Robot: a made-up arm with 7 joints.
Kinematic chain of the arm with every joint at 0, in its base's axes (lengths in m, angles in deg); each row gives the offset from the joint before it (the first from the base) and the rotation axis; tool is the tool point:
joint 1: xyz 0 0.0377 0 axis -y
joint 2: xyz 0 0.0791 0 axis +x
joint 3: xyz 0 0 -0.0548 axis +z
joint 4: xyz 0 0 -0.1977 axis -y
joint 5: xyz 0 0 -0.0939 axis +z
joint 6: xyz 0 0 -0.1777 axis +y
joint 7: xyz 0 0 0 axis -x
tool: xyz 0 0 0
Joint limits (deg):
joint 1: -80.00..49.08
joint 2: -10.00..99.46
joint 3: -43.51..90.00
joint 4: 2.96..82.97
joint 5: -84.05..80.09
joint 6: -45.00..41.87
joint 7: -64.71..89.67
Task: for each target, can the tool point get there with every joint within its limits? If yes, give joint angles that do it. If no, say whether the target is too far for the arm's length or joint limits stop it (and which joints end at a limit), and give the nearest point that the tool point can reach.
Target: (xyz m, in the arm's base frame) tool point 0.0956 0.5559 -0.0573
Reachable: yes | joints -43.15 64.60 62.54 60.43 15.08 12.06 -11.84
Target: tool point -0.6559 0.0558 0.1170
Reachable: no: too far | nearest point -0.5135 0.0660 -0.0905 | short by 0.252 m
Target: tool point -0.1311 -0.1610 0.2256
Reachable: no: joint limits stop it (at a limit: joint 1, joint 2, joint 3, joint 4) | nearest point -0.2114 -0.1156 -0.2358 | short by 0.471 m
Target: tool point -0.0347 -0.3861 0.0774
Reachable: no: joint limits stop it (at a limit: joint 1, joint 2, joint 3, joint 4) | nearest point -0.2114 -0.1156 -0.2358 | short by 0.450 m
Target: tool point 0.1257 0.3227 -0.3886
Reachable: yes | joints -10.63 12.32 32.54 58.51 -38.52 -6.74 4.53
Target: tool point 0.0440 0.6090 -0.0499
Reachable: yes | joints -55.12 73.06 66.30 37.27 -20.48 -17.09 57.72
